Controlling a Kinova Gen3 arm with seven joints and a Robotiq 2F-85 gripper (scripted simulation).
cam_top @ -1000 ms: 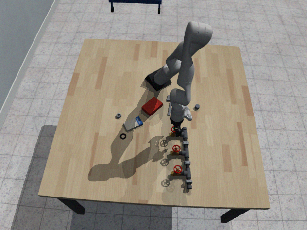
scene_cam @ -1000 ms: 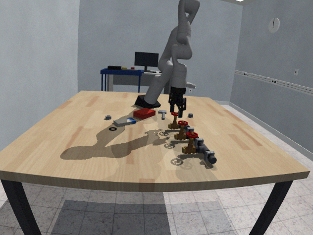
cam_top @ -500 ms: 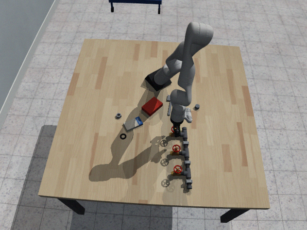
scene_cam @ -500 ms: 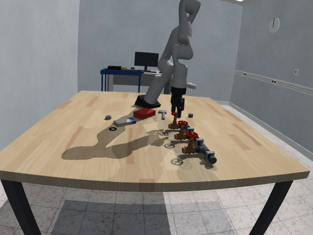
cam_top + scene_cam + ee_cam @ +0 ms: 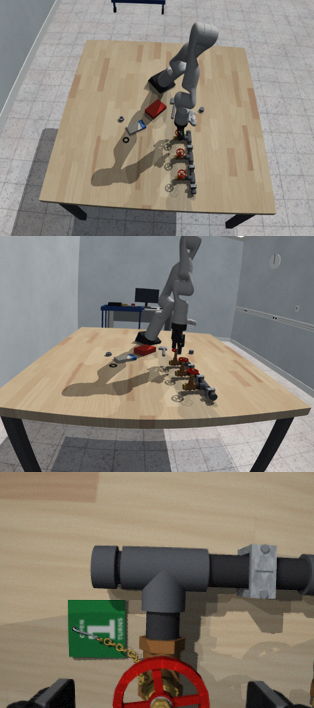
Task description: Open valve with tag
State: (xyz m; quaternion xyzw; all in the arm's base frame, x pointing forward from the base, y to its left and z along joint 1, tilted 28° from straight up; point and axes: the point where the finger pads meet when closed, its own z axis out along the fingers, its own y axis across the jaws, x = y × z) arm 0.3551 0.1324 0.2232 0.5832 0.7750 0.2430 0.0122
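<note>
Now: the green tag 90 mm below my hand and 60 mm behind it. Round my hand: red block 190 mm to the right, 160 mm behind, 70 mm below; grey hammer 230 mm behind, 90 mm to the right, 80 mm below.
</note>
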